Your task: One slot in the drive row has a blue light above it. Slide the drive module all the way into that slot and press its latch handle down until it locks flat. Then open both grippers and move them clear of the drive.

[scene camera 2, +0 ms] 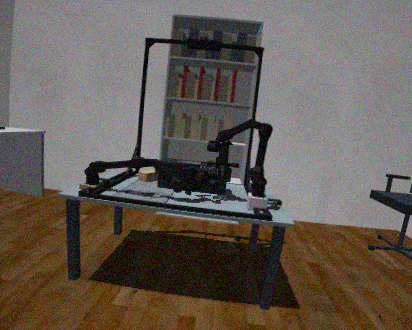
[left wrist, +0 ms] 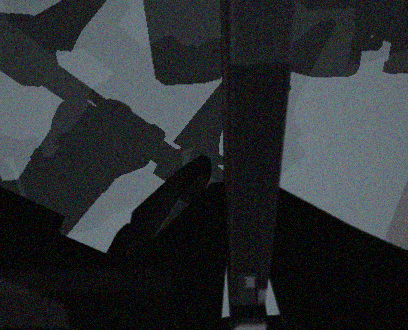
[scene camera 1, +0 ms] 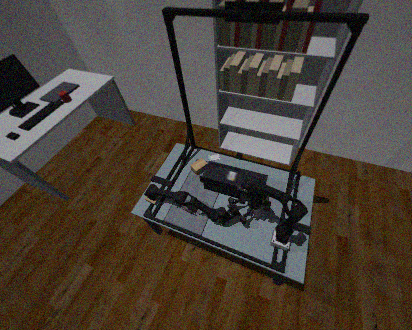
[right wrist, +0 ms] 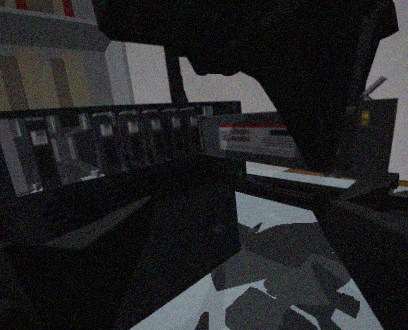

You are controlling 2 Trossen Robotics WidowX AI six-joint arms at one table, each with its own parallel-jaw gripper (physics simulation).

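Frame: origin at the left arm's base, x ahead, y left, z up, level; metres.
Seen in the pictures: left gripper, between the fingertips: (scene camera 2: 221,179) (left wrist: 238,194) (scene camera 1: 253,209) (right wrist: 326,166); right gripper, between the fingertips: (scene camera 2: 214,179) (left wrist: 95,91) (scene camera 1: 247,204) (right wrist: 232,202); left arm's base, origin of its link: (scene camera 2: 257,195) (scene camera 1: 281,237); right arm's base, origin of its link: (scene camera 2: 92,183) (scene camera 1: 153,195).
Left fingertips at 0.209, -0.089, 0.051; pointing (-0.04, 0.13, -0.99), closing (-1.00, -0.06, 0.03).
Note:
Offsets run from my left fingertips to a thing's top centre, as dx, dy, dz. "spot": to the spot under its first point. Level surfaces: height alone.
The black server chassis @(+0.187, -0.173, +0.052) (scene camera 1: 219,178) (scene camera 2: 178,175) stands at the middle of the table @(dz -0.125) (scene camera 1: 244,240). In the right wrist view its drive row @(spot: +0.073, -0.090, +0.032) (right wrist: 134,131) shows several latched drives, with a small blue light @(spot: +0.006, -0.107, +0.049) (right wrist: 197,105) above the slot at the right end. The drive module @(+0.003, -0.039, +0.042) (right wrist: 253,137) (left wrist: 256,147), with a red-striped label, sticks out of that slot, partly inserted. My left gripper (left wrist: 238,194) (scene camera 1: 250,193) (scene camera 2: 222,170) is shut on the module's outer end. My right gripper (scene camera 1: 237,216) (right wrist: 232,202) is open and empty, low in front of the chassis.
A wooden block @(+0.518, -0.251, -0.062) (scene camera 1: 199,164) (scene camera 2: 147,175) and a white card @(+0.453, -0.402, -0.123) (scene camera 1: 214,157) lie behind the chassis. A black gantry frame @(spot: +0.664, -0.456, +0.518) (scene camera 1: 182,82) (scene camera 2: 142,98) spans the table. A bookshelf (scene camera 1: 260,122) stands behind it. A side table (scene camera 1: 90,82) with a red object (scene camera 1: 64,95) stands at the left.

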